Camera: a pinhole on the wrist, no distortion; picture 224 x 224 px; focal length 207.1 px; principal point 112.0 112.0 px. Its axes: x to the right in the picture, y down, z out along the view. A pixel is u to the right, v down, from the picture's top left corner.
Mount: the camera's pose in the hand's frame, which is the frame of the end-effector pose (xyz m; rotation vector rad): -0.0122 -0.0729 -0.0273 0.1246 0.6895 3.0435
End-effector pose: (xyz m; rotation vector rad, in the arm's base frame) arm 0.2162 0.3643 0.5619 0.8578 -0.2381 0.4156
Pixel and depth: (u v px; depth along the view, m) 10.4 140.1 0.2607
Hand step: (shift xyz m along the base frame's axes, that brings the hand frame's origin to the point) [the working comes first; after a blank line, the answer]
In the camera's frame: -0.1279 0.0354 0.2607

0.1130 -0.1277 0.1869
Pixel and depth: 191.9 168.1 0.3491
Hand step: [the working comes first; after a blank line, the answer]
In the camera's frame: 0.1347 0.0946 0.3491

-0.1164 -0.2928 0.1686
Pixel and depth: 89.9 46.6 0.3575
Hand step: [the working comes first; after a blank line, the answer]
In the camera's frame: -0.0381 -0.1129 0.3575

-0.0406 -0.0679 0.2975
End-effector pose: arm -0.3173 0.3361 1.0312 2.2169 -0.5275 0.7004
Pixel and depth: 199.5 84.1 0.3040
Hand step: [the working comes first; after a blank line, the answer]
In the camera's frame: 0.1284 -0.0410 0.3040

-0.0676 -0.2247 -0.1571
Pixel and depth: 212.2 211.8 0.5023
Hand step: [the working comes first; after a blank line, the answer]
In the camera's frame: 0.2430 0.2421 0.5023

0.0484 -0.3350 -0.4840
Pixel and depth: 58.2 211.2 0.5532
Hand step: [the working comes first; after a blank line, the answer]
In the camera's frame: -0.1437 0.2650 0.5532

0.3628 -0.4071 -0.2634
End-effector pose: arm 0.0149 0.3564 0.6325 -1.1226 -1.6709 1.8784
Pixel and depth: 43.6 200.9 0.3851
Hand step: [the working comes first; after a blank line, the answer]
In the camera's frame: -0.1272 0.1653 0.3851

-0.3933 -0.1244 0.0024
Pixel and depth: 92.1 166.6 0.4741
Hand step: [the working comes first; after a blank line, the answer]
In the camera's frame: -0.0456 0.1250 0.4741

-0.3841 -0.2397 -0.0507
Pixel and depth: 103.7 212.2 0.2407
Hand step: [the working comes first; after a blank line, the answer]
In the camera's frame: -0.0096 0.1165 0.2407

-0.2093 -0.1247 0.0591
